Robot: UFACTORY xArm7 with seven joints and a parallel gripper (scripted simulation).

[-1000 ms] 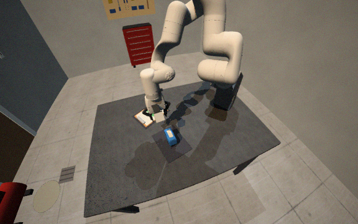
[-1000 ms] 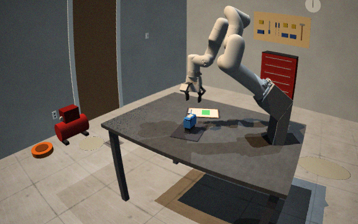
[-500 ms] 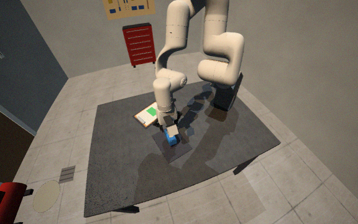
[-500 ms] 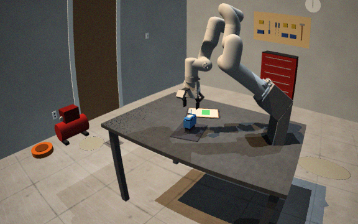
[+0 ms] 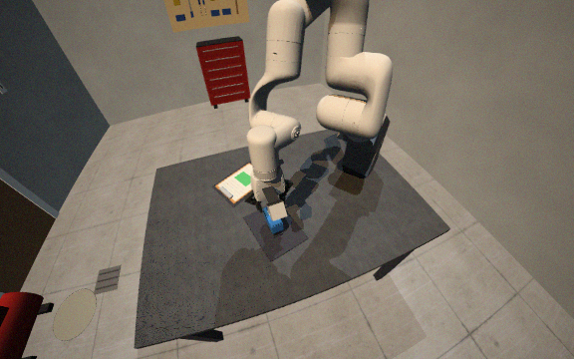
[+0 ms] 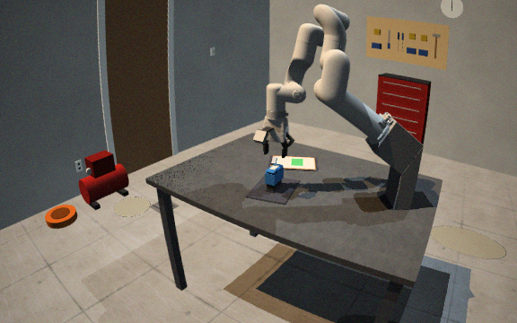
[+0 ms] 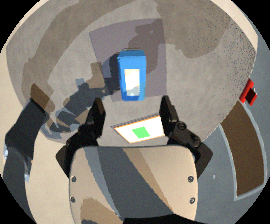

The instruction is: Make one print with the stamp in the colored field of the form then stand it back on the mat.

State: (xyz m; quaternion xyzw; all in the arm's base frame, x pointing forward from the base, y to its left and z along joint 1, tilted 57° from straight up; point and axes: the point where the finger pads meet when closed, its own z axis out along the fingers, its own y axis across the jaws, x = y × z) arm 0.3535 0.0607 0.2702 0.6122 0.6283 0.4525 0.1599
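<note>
Right now the blue stamp is 120 mm below my hand. From my hand the other things lie so: mat 170 mm below; then form 140 mm ahead, 270 mm to the right, 160 mm below.
</note>
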